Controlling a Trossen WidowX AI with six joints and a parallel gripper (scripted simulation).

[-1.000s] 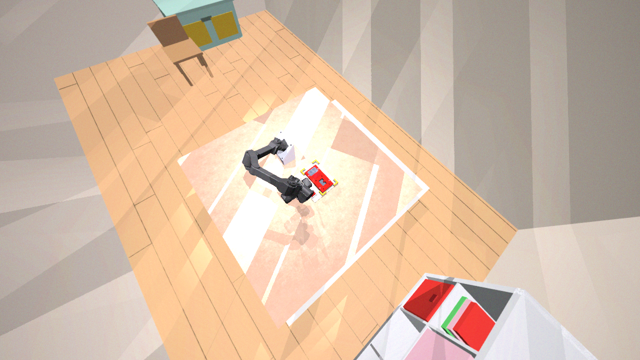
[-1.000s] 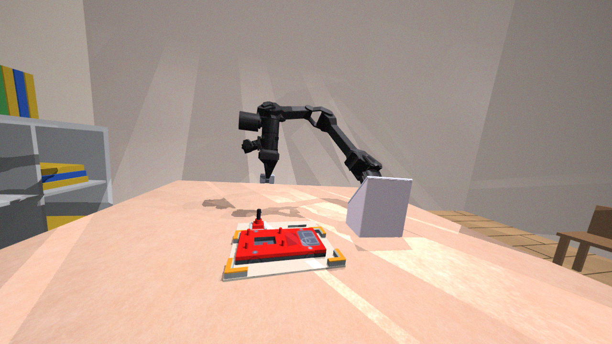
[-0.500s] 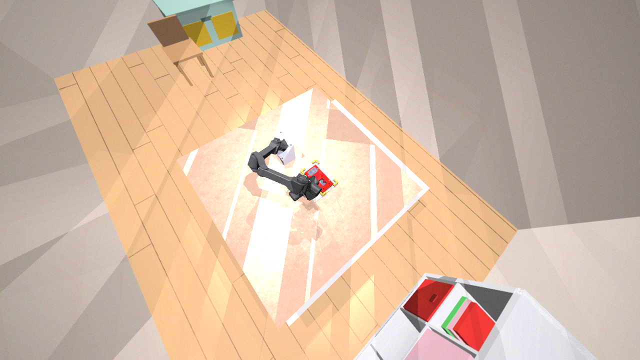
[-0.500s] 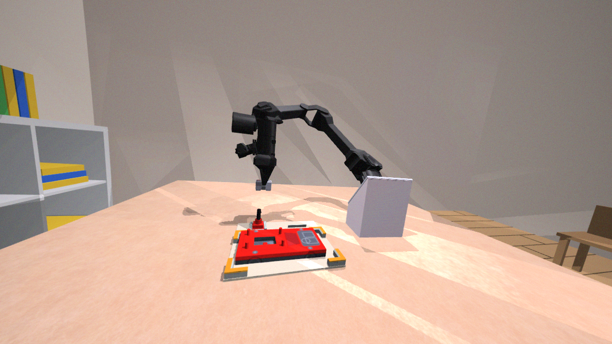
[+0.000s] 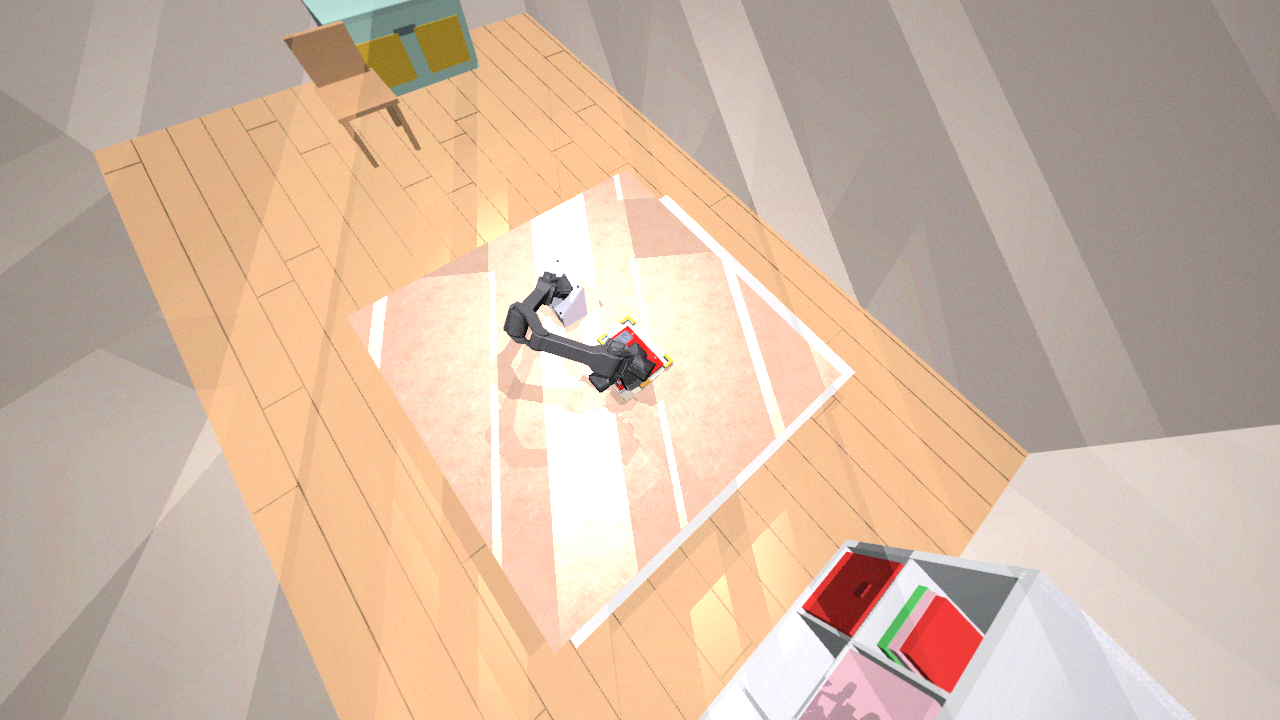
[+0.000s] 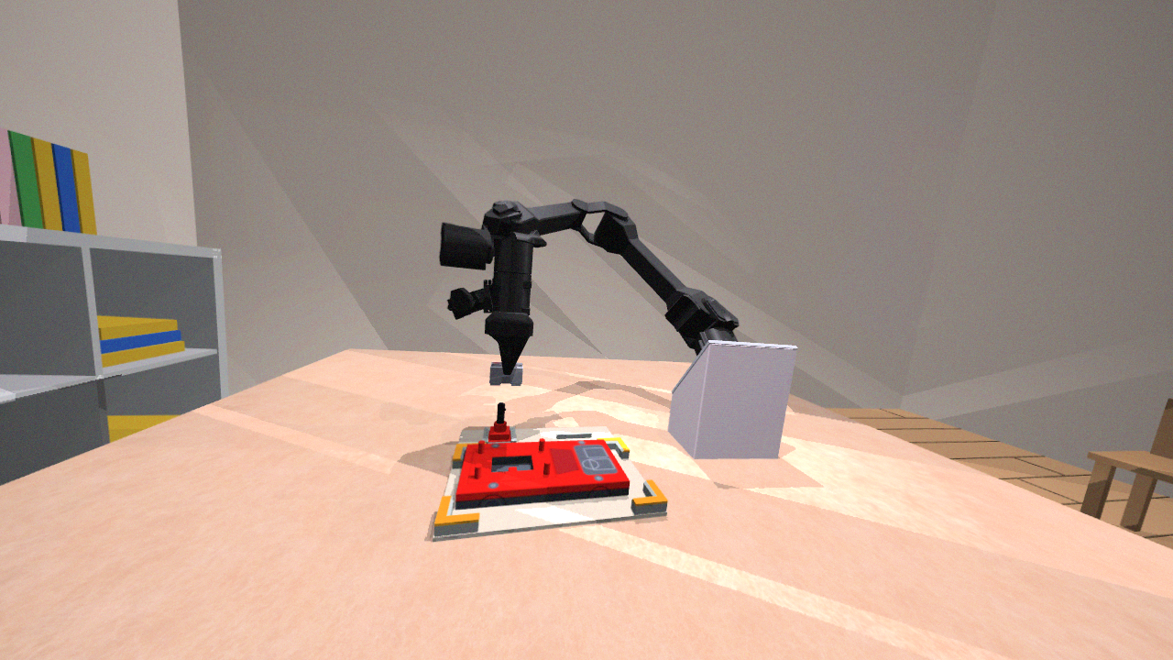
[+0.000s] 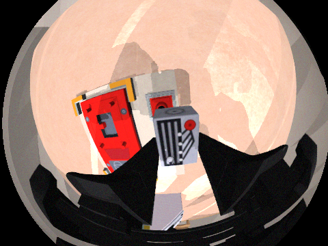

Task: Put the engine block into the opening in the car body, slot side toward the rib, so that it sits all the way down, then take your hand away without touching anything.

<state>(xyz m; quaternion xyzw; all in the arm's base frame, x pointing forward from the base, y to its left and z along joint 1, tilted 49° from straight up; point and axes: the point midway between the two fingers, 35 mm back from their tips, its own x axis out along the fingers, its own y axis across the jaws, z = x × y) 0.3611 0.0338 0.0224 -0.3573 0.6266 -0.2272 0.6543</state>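
My gripper tip is 20 mm to the right of the black post and 70 mm above it. The rest, counted from my gripper tip: grey engine block 10 mm below.
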